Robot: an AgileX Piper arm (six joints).
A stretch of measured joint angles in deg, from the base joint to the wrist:
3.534, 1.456, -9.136, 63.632, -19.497, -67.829
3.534, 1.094, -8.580, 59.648, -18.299, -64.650
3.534, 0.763, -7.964, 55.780, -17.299, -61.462
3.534, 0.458, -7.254, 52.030, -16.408, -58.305
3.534, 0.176, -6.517, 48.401, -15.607, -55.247
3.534, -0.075, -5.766, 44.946, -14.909, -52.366
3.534, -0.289, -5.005, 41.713, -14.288, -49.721
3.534, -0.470, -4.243, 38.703, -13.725, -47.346
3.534, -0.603, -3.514, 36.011, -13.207, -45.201
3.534, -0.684, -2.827, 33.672, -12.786, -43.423
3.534, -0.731, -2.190, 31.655, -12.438, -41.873
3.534, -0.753, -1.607, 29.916, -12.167, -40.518
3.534, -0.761, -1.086, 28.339, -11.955, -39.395
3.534, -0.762, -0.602, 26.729, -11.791, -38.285
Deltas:
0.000, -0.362, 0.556, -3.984, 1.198, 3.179
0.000, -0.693, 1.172, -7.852, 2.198, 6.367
0.000, -0.998, 1.882, -11.602, 3.089, 9.524
0.000, -1.280, 2.619, -15.231, 3.890, 12.582
0.000, -1.531, 3.370, -18.686, 4.588, 15.463
0.000, -1.745, 4.131, -21.919, 5.209, 18.108
0.000, -1.926, 4.893, -24.929, 5.772, 20.483
0.000, -2.059, 5.622, -27.621, 6.290, 22.628
0.000, -2.140, 6.309, -29.960, 6.711, 24.406
0.000, -2.187, 6.946, -31.977, 7.059, 25.956
0.000, -2.209, 7.529, -33.716, 7.330, 27.311
0.000, -2.217, 8.050, -35.293, 7.542, 28.434
0.000, -2.218, 8.534, -36.903, 7.706, 29.544

